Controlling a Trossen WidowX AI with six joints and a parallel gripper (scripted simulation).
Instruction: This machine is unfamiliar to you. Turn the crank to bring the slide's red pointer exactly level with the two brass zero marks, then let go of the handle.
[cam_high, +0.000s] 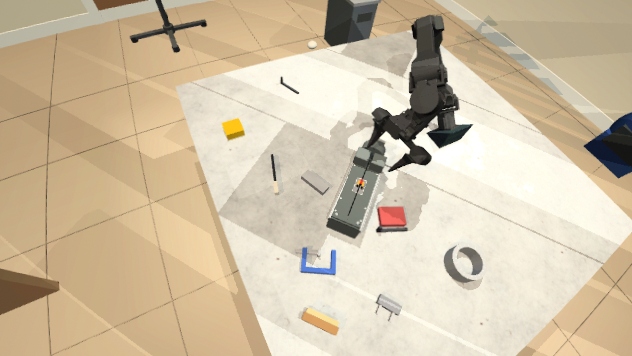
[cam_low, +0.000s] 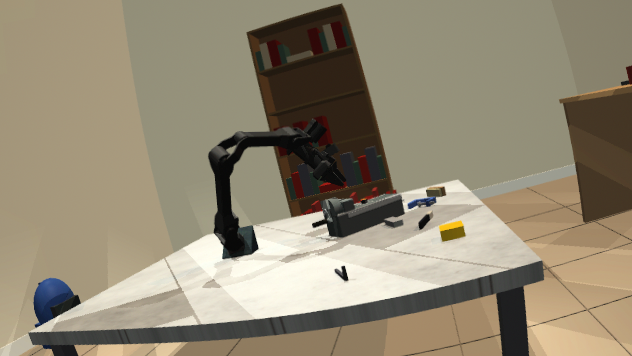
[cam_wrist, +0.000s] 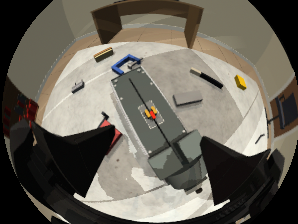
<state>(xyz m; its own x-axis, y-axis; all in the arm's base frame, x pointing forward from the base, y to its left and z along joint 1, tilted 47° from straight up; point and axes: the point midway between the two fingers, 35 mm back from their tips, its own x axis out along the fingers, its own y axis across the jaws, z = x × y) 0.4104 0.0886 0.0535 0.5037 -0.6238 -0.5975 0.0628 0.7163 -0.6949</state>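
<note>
Right now my gripper tip is 100 mm past the crank handle, 100 mm above it and 90 mm to the left of it. Also, from my gripper tip: grey block 150 mm below, 130 mm ahead, 90 mm to the right; then red pointer 80 mm below, 40 mm ahead, 10 mm to the left; then red block 150 mm below, 130 mm to the left.
</note>
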